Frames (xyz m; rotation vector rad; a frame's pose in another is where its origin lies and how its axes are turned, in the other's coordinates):
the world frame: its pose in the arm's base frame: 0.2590 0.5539 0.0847 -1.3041 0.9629 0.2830
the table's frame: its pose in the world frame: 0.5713 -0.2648 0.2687 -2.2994 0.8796 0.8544
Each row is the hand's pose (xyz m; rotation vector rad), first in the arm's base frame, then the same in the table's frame.
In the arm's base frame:
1: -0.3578 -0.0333 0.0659 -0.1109 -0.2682 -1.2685
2: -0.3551 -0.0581 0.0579 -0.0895 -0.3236 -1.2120
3: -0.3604 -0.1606 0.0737 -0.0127 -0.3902 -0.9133
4: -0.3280 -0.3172 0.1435 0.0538 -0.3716 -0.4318
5: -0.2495 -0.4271 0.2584 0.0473 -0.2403 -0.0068
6: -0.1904 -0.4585 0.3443 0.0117 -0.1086 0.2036
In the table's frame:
1: 0.1232 0.4551 1.3124 -1.6347 -0.3005 0.3322
2: 0.1485 0.4513 1.3180 -1.5867 -0.2732 0.3981
3: 0.2415 0.4852 1.3494 -1.4845 -0.0287 0.6223
4: 0.3897 0.5773 1.3521 -1.3794 0.4067 0.9243
5: 0.5016 0.7007 1.2911 -1.3507 0.8427 1.1480
6: 0.5374 0.7840 1.2308 -1.3849 1.0989 1.2327

